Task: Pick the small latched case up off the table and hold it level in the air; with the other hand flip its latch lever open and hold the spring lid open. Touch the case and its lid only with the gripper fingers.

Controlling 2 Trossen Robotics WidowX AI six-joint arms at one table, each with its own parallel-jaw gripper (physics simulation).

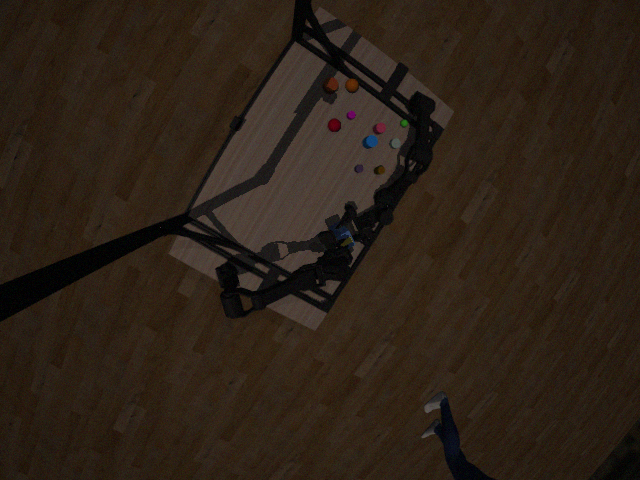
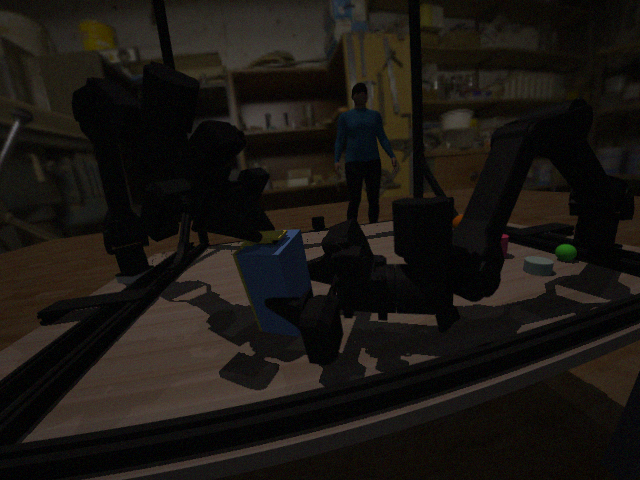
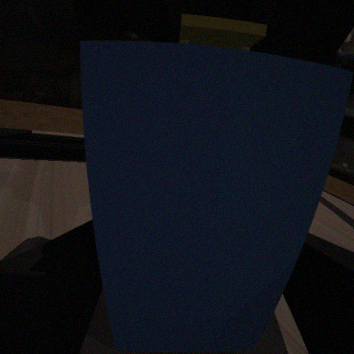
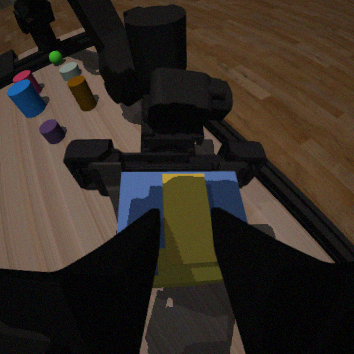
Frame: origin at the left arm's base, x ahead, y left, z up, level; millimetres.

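Where they show: left gripper, fingertip midpoint: (image 2: 277,285) (image 3: 191,221); right gripper, fingertip midpoint: (image 1: 346,241) (image 2: 267,235) (image 3: 210,50) (image 4: 184,215); left arm's base at its link origin: (image 1: 414,106) (image 2: 593,244) (image 4: 48,46); right arm's base at its link origin: (image 1: 228,270) (image 2: 135,271).
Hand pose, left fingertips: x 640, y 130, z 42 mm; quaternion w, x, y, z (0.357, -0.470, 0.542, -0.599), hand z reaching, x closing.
Things, the pixels of their centre, and the offset from my left fingertips. Level surfaces: height alone.
- small blue case at the middle of its body: (image 3: 194,205) (image 4: 174,243) (image 2: 278,278) (image 1: 341,236) 11 mm up, 4 mm back, 3 mm left
- table at its surface level: 61 mm down
- yellow latch lever at the middle of its body: (image 3: 209,47) (image 4: 186,214) (image 2: 266,235) 75 mm up, 1 mm ahead, 14 mm left
The small blue case (image 1: 341,233) (image 2: 272,276) (image 3: 211,175) (image 4: 138,189) hangs above the table (image 1: 270,157) (image 2: 166,362), tilted a little. Its shadow lies on the wood below it. My left gripper (image 1: 353,224) (image 2: 291,305) is shut on the case's two sides from behind. A yellow latch lever (image 2: 268,236) (image 3: 221,29) (image 4: 186,218) runs across the case's top. My right gripper (image 1: 338,250) (image 2: 257,233) (image 4: 184,215) reaches over the top and is shut on this lever, one finger on each side. The lid looks down on the case.
Several coloured cylinders stand farther along the table, among them a blue one (image 1: 370,141) (image 4: 25,98), an ochre one (image 4: 81,93) and a purple one (image 1: 358,169) (image 4: 52,130). A black frame rail (image 2: 366,395) (image 4: 302,214) runs along the table's edge. A person (image 2: 361,152) stands beyond.
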